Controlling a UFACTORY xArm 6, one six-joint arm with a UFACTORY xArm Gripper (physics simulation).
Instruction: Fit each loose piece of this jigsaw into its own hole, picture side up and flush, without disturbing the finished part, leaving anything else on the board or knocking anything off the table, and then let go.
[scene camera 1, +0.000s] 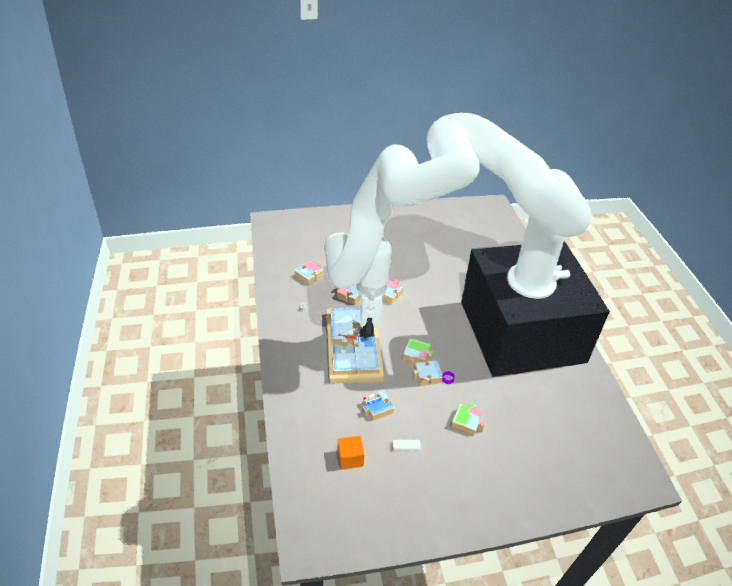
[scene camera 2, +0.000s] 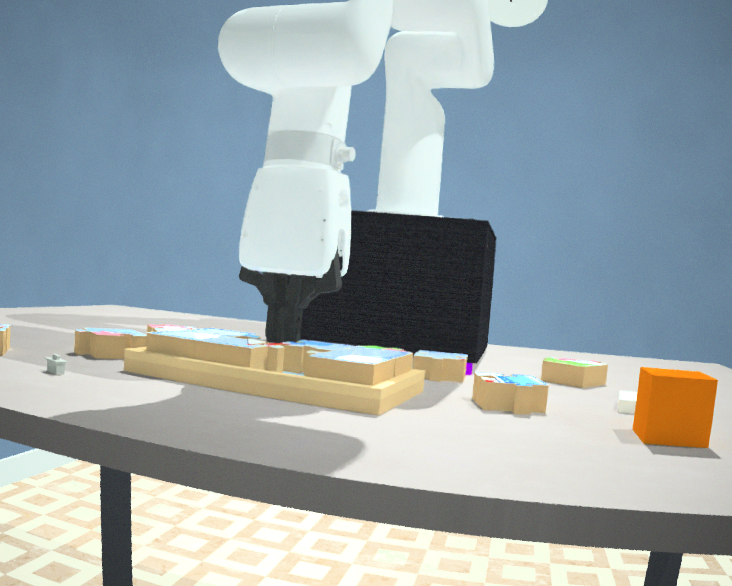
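Observation:
The jigsaw board (scene camera 1: 356, 377) (scene camera 2: 256, 386) is a wooden tray holding joined blue picture pieces, with an opening at its middle near the long edge. My gripper (scene camera 1: 366, 336) (scene camera 2: 283, 339) is shut and empty, its tips low at the pieces on the board's robot side; contact is hard to tell. Loose pieces lie picture side up on the table: a blue and red piece (scene camera 1: 378, 405) (scene camera 2: 511, 394), a green and pink piece (scene camera 1: 468, 419) (scene camera 2: 575, 372), a green piece (scene camera 1: 417, 349) touching or close to a pale blue piece (scene camera 1: 427, 370) (scene camera 2: 439, 365), and pink and blue pieces (scene camera 1: 309, 271) (scene camera 1: 348, 293) (scene camera 1: 392, 290) beyond the board.
An orange cube (scene camera 1: 350, 452) (scene camera 2: 674, 407) and a white block (scene camera 1: 406, 445) (scene camera 2: 626, 402) stand at the near end. A purple ring (scene camera 1: 448, 377) lies beside the pale blue piece. A small grey object (scene camera 1: 302, 306) (scene camera 2: 55, 364) lies near the table's edge. The black base (scene camera 1: 537, 329) (scene camera 2: 421, 281) stands behind.

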